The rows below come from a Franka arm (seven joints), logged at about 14 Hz.
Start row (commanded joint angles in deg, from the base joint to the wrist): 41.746, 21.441, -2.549, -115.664, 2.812, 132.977, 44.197
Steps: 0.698, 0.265, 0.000, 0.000, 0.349, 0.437, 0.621; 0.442, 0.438, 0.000, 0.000, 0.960, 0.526, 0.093; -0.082, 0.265, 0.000, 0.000, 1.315, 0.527, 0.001; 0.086, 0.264, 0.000, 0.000, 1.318, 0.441, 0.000; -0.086, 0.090, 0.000, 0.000, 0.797, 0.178, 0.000; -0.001, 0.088, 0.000, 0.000, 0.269, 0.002, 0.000; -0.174, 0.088, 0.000, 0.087, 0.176, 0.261, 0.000; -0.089, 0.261, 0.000, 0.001, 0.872, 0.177, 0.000; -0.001, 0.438, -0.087, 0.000, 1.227, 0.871, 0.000; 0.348, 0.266, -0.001, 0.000, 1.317, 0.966, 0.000; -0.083, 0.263, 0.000, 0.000, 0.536, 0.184, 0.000; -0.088, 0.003, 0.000, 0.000, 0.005, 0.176, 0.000
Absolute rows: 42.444, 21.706, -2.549, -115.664, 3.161, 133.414, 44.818; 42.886, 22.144, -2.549, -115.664, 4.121, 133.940, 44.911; 42.804, 22.409, -2.549, -115.664, 5.436, 134.467, 44.912; 42.890, 22.673, -2.549, -115.664, 6.754, 134.908, 44.912; 42.804, 22.763, -2.549, -115.664, 7.551, 135.086, 44.912; 42.803, 22.851, -2.549, -115.664, 7.820, 135.088, 44.912; 42.629, 22.939, -2.549, -115.577, 7.996, 135.349, 44.912; 42.540, 23.200, -2.549, -115.576, 8.868, 135.526, 44.912; 42.539, 23.638, -2.636, -115.576, 10.095, 136.397, 44.912; 42.887, 23.904, -2.637, -115.576, 11.412, 137.363, 44.912; 42.804, 24.167, -2.637, -115.576, 11.948, 137.547, 44.912; 42.716, 24.170, -2.637, -115.576, 11.953, 137.723, 44.912
